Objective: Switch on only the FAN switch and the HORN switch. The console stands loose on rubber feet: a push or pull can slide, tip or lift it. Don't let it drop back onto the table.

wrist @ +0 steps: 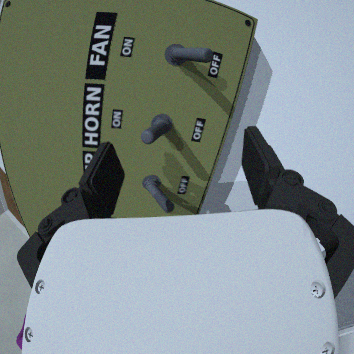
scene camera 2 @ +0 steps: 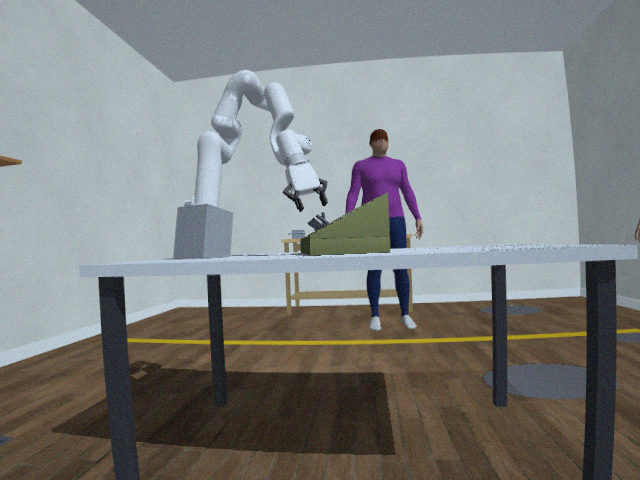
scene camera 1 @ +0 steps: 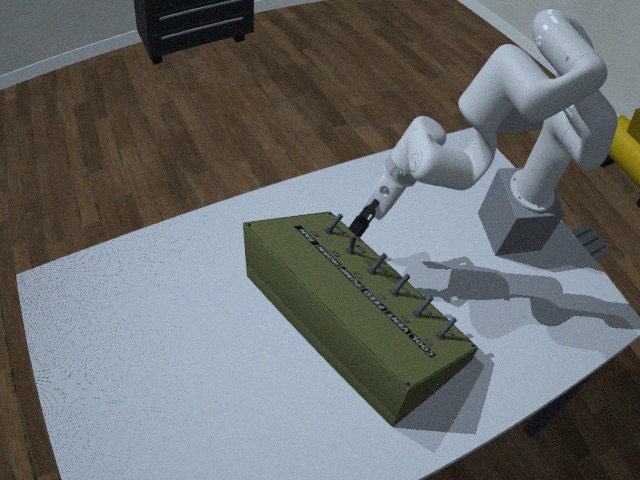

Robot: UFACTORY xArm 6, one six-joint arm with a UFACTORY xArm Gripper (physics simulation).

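Pixels of known places: gripper, fingertip midpoint: (wrist: 178,150) (scene camera 2: 313,207) (scene camera 1: 363,222); arm's base at its link origin: (wrist: 351,331) (scene camera 2: 205,209) (scene camera 1: 532,191).
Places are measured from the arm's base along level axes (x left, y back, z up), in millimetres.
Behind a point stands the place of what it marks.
Observation:
The olive console (scene camera 1: 310,315) @[x -39, y -626, z -73 mm] (scene camera 2: 361,227) @[x -276, y -561, z -104 mm] (wrist: 50,100) @[x -149, y -560, z -36 mm] rests on the table and looks level. The FAN lever (scene camera 1: 334,223) @[x -215, y -447, z -69 mm] (wrist: 192,54) @[x -217, y -437, z -60 mm] leans to its OFF label. The HORN lever (scene camera 1: 352,244) @[x -140, y -452, z -64 mm] (wrist: 154,129) @[x -150, y -446, z -50 mm] leans toward its ON side, unlike its neighbours. The PUMP lever (scene camera 1: 379,263) @[x -70, y -430, z -69 mm] (wrist: 160,194) @[x -80, y -426, z -67 mm] leans to the OFF side. In scene camera 1 the FEED, VENT and COOL levers lean the same way as PUMP. My gripper (scene camera 1: 357,229) @[x -152, y -417, z -25 mm] (scene camera 2: 312,205) @[x -152, y -417, z -25 mm] (wrist: 178,150) @[x -152, y -417, z -25 mm] is wide open and empty, above the lever side of the console near HORN, apart from the levers in scene camera 2.
The white table (scene camera 1: 129,335) @[x -260, y -973, z -185 mm] (scene camera 2: 258,264) @[x -475, y -274, z -196 mm] carries the console and the arm's grey base block (scene camera 1: 516,211) @[x 21, y -85, z -9 mm] (scene camera 2: 203,230) @[x -109, y -22, z -85 mm]. A person in a purple top (scene camera 2: 381,180) stands behind the table. A dark drawer cabinet (scene camera 1: 196,20) stands on the floor beyond it.

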